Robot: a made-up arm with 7 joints. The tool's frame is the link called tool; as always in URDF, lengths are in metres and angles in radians. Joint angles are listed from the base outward. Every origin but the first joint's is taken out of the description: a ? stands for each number. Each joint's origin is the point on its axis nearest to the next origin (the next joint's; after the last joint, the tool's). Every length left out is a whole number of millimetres.
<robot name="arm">
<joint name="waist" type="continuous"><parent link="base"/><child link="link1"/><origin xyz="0.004 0.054 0.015" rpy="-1.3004 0.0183 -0.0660"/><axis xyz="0 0 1"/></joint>
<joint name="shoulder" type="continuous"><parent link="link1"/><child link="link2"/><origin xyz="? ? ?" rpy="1.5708 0.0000 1.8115"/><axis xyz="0 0 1"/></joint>
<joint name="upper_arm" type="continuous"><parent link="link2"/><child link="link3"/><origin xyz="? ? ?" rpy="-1.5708 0.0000 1.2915"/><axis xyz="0 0 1"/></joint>
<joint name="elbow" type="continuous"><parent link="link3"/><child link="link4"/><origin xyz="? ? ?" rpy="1.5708 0.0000 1.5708"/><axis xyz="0 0 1"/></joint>
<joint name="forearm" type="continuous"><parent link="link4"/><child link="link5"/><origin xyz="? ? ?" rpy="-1.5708 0.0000 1.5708"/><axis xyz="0 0 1"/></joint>
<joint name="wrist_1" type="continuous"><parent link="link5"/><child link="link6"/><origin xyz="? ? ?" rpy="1.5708 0.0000 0.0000"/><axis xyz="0 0 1"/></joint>
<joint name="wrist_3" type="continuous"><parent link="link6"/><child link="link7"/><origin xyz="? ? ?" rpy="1.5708 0.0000 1.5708"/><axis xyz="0 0 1"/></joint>
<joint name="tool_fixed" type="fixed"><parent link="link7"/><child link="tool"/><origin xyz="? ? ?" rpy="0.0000 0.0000 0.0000"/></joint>
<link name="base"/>
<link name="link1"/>
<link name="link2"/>
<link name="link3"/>
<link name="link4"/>
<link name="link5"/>
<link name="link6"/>
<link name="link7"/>
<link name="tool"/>
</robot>
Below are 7 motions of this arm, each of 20 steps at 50 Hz.
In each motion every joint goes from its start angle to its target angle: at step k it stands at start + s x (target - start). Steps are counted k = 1, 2, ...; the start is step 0. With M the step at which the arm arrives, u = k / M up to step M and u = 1 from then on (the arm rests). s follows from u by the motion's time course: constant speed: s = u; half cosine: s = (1 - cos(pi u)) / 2; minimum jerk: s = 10 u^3 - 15 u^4 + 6 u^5.
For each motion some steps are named. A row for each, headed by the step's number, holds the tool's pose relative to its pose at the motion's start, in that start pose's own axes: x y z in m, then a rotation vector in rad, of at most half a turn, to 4 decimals.
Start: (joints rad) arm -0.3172 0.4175 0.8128 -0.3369 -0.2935 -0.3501 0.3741
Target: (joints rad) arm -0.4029 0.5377 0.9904 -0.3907 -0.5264 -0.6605 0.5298
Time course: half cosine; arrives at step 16
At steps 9, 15, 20:
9: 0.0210 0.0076 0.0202 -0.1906 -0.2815 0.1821
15: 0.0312 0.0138 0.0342 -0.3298 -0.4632 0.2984
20: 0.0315 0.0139 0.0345 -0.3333 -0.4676 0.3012

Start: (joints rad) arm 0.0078 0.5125 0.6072 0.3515 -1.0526 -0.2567 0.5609
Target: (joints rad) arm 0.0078 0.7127 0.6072 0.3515 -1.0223 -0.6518 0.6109
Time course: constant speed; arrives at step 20
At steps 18, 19, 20:
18: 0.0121 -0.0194 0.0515 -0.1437 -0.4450 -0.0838
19: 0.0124 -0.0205 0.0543 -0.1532 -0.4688 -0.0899
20: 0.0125 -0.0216 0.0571 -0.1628 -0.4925 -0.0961

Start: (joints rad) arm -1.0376 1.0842 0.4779 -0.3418 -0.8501 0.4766 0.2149
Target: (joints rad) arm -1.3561 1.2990 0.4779 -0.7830 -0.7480 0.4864 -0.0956
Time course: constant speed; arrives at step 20
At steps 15, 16, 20:
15: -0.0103 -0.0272 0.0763 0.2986 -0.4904 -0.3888
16: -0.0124 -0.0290 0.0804 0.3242 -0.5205 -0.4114
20: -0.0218 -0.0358 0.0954 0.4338 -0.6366 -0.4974

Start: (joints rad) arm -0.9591 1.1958 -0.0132 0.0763 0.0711 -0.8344 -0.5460
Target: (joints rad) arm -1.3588 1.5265 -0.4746 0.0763 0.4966 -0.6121 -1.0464
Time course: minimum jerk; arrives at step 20
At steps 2, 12, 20:
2: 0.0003 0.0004 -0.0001 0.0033 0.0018 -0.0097
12: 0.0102 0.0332 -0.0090 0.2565 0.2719 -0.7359
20: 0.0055 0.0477 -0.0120 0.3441 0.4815 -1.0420

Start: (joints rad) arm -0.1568 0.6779 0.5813 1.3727 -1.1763 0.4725 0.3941
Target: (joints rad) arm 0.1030 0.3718 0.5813 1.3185 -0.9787 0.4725 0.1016
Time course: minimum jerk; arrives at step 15
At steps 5, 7, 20:
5: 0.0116 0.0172 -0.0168 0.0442 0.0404 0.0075
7: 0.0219 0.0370 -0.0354 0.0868 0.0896 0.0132
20: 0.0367 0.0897 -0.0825 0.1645 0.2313 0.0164

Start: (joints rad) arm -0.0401 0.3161 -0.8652 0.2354 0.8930 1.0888 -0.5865
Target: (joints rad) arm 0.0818 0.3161 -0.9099 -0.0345 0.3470 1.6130 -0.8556
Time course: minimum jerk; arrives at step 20
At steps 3, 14, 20:
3: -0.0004 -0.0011 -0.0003 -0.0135 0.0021 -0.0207
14: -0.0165 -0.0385 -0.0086 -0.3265 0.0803 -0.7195
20: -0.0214 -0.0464 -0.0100 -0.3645 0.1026 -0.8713

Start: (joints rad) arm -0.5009 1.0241 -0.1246 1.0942 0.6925 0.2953 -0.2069
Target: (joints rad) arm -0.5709 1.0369 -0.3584 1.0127 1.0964 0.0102 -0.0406
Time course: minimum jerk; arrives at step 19
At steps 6, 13, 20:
6: -0.0011 0.0031 0.0072 0.1144 -0.0583 0.0654
13: -0.0065 0.0087 0.0313 0.5018 -0.2748 0.2578
20: -0.0083 0.0089 0.0378 0.6142 -0.3419 0.3038

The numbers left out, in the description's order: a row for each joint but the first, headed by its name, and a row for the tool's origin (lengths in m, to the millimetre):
shoulder: -0.005 0.020 0.000
upper_arm: 0.178 -0.044 0.000
elbow: 0.001 -0.013 0.000
forearm: -0.103 -0.007 0.000
wrist_1: 0.000 0.000 0.000
wrist_3: 0.000 0.041 0.000
tool: 0.000 0.000 0.000

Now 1 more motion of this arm.
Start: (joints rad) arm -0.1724 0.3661 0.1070 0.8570 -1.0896 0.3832 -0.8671
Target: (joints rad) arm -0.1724 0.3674 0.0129 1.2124 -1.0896 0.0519 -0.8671
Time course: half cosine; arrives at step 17
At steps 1, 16, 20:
1: -0.0002 0.0003 -0.0001 0.0005 -0.0009 0.0025
16: -0.0336 0.0246 -0.0164 0.1031 -0.0663 0.3007
20: -0.0340 0.0247 -0.0165 0.1043 -0.0665 0.3033

